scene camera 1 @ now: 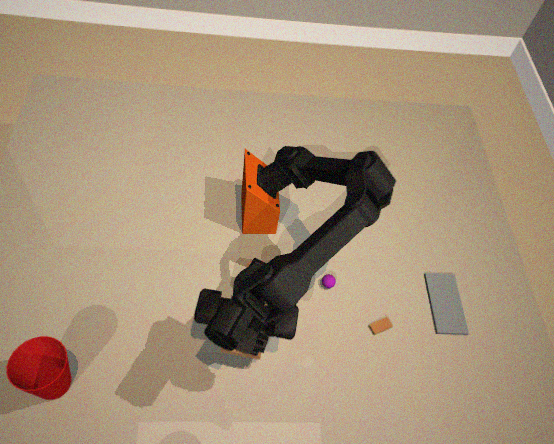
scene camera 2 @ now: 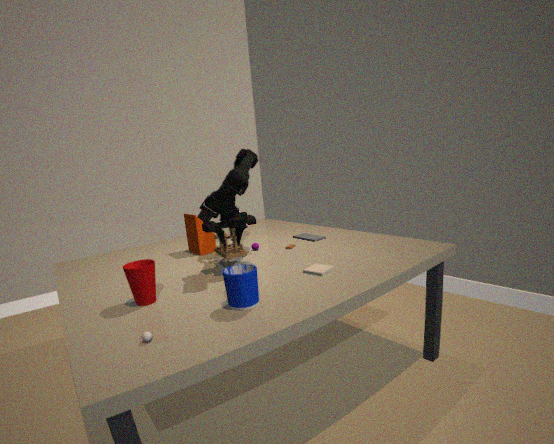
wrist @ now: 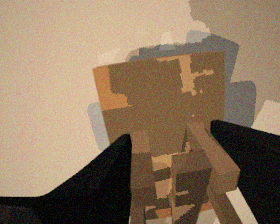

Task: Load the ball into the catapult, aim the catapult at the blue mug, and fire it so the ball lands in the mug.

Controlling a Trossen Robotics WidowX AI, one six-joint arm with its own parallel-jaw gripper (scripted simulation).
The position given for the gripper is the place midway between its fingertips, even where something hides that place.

Observation:
In view: the gripper [scene camera 1: 244, 330], a wooden catapult [wrist: 166, 104], a blue mug [scene camera 2: 241, 283], a red cup [scene camera 2: 140, 274] and a grey plate [scene camera 1: 448, 316].
The gripper is seen too in scene camera 2 [scene camera 2: 232, 246] and in the wrist view [wrist: 171, 134]. Scene camera 1 misses the blue mug: it is out of frame. The wrist view does not show the blue mug: it is out of frame.

